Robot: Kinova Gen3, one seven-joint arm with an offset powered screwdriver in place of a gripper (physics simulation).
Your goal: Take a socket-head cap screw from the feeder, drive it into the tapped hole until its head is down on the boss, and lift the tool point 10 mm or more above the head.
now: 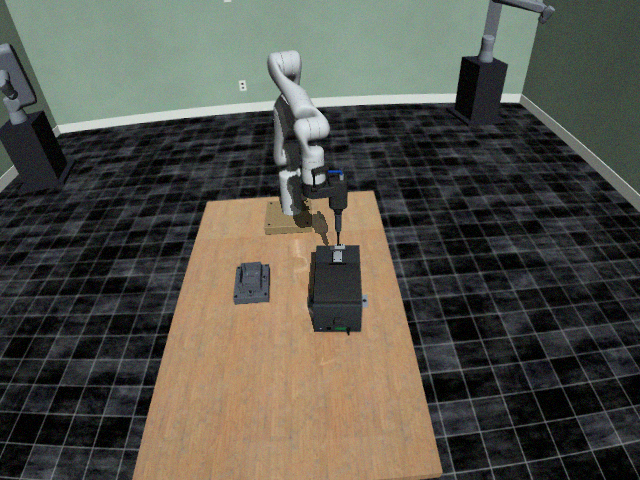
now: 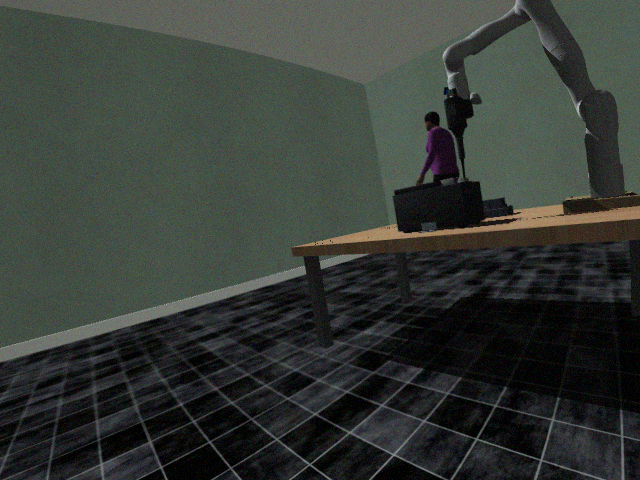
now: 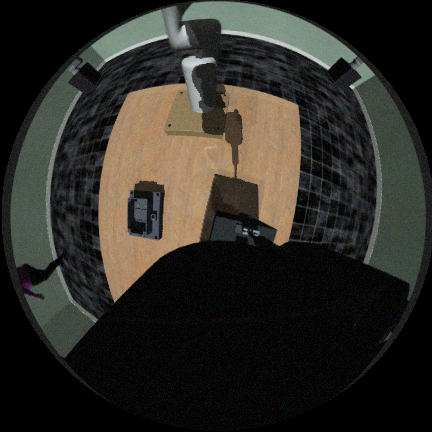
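The feeder (image 1: 336, 284) (image 2: 439, 206) (image 3: 224, 228) is a black box with a small silver outlet block (image 1: 337, 255) at its robot-side end. My gripper, a black powered screwdriver (image 1: 338, 243) (image 2: 464, 178) (image 3: 250, 235), points straight down with its tip at that outlet. The tip looks to be at or just above the outlet; contact cannot be told. No separate screw can be made out at the tip, so whether it holds one cannot be told. The dark grey part with the raised boss (image 1: 251, 283) (image 2: 497, 207) (image 3: 145, 215) lies on the table, apart from the feeder. Its tapped hole is too small to tell.
The wooden table (image 1: 279, 387) (image 2: 351, 238) (image 3: 180, 165) carries the arm's base plate (image 1: 276, 222) (image 2: 578, 206) (image 3: 182, 120) at its far end. A person in purple (image 2: 440, 152) (image 3: 27, 283) stands beyond the table. Other arms stand on black pedestals (image 1: 480, 90) (image 1: 33, 149) near the walls.
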